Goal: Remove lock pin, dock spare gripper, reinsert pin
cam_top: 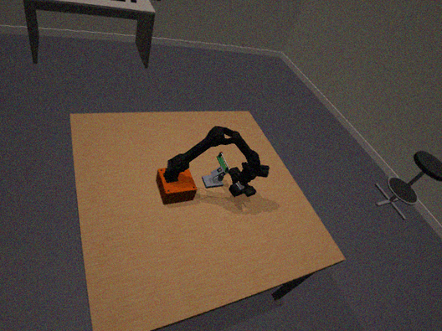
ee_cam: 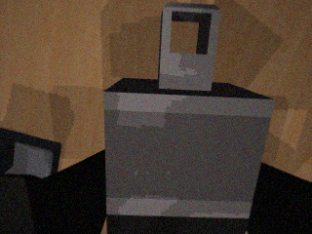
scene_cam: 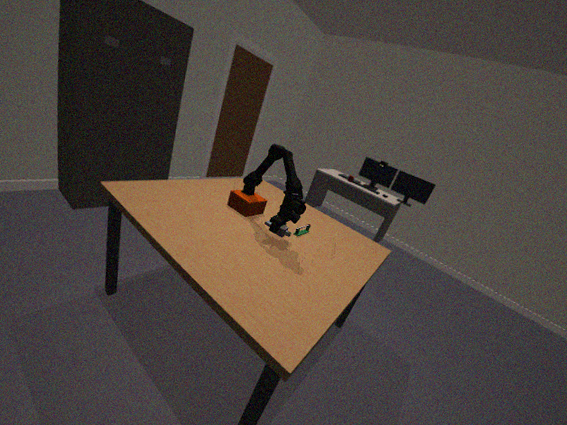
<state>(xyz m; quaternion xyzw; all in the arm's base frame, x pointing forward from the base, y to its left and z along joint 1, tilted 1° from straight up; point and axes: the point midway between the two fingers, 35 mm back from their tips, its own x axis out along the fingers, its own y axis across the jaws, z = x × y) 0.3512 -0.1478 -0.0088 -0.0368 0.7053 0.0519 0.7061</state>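
Now: the grey mount 6 cm behind my gripper tip and 13 cm to the left of it. Round my gripper tip: spare gripper 2 cm ahead, 2 cm above; green holder 5 cm ahead, 24 cm to the left, 3 cm below.
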